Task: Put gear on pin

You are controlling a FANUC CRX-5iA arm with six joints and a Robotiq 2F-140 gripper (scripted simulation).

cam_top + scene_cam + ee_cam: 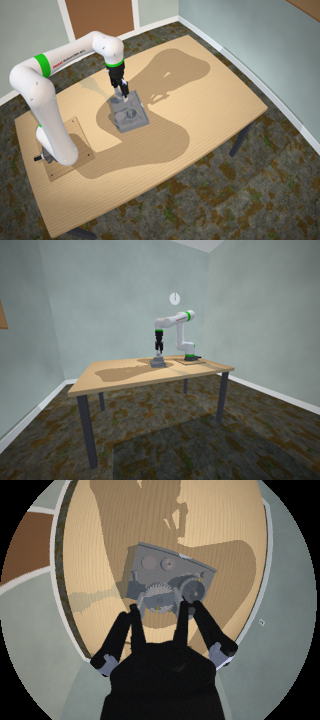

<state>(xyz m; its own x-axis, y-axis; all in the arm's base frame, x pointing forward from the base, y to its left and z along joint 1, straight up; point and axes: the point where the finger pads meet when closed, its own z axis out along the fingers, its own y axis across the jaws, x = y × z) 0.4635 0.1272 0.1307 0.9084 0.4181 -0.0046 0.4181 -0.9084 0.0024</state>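
My hand is 20 mm above the grey gear.
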